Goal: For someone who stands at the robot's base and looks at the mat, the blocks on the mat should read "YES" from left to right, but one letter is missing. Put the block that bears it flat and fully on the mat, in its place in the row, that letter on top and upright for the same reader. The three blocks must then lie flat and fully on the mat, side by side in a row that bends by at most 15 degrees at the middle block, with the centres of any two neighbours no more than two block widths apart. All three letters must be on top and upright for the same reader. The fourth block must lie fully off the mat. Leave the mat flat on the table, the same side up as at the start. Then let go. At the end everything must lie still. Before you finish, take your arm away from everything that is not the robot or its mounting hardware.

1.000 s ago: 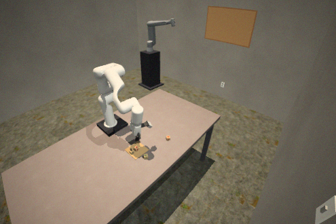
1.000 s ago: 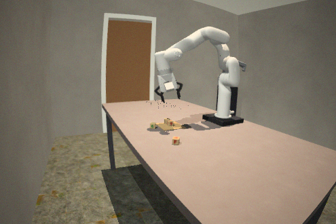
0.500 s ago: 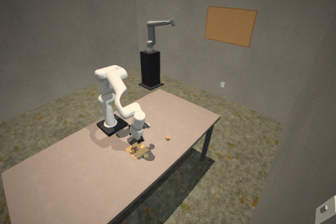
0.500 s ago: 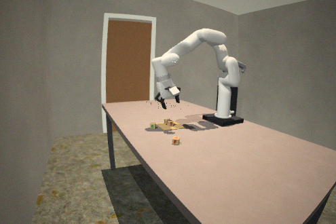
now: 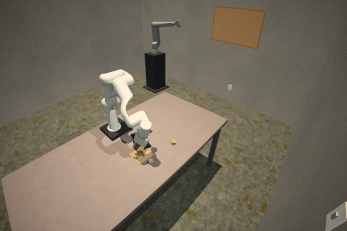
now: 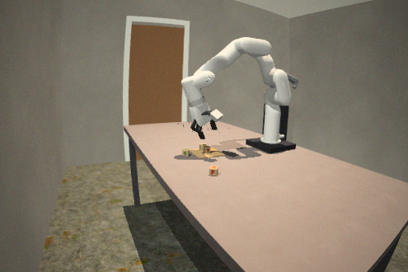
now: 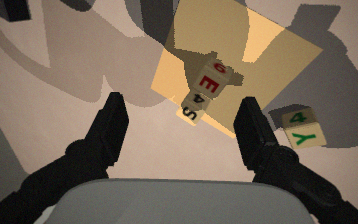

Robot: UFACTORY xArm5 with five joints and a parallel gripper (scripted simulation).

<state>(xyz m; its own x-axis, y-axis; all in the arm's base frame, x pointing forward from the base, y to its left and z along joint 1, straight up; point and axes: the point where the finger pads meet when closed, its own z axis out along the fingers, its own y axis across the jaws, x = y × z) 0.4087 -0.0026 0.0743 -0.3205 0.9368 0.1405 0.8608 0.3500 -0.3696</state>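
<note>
My hand is 120 mm short of the tan letter block and 90 mm above it. From my hand the other things lie so: dark S block 90 mm below, 50 mm to the right; red E block 90 mm below; tan mat 100 mm below.
</note>
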